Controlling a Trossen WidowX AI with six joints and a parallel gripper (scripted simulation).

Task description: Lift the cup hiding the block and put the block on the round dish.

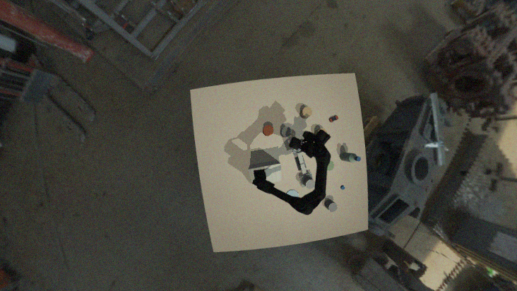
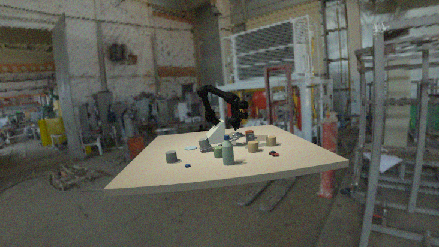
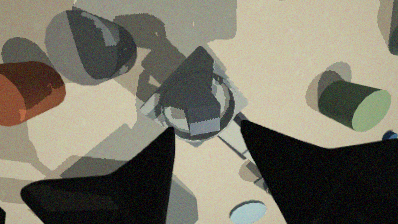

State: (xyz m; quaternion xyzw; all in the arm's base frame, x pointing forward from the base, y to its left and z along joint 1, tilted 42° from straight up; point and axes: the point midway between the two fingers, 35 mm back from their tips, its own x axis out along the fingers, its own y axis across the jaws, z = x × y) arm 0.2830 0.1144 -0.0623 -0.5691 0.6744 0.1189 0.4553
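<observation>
The pale blue round dish lies 6 cm behind my gripper tip, 37 cm to the right of it and 12 cm below it. The rest, counted from my gripper tip: small balance 2 cm ahead, 12 cm to the right, 8 cm below; orange cylinder 19 cm behind, 15 cm to the left, 9 cm below; green cylinder 22 cm ahead, 14 cm to the right, 9 cm below.
</observation>
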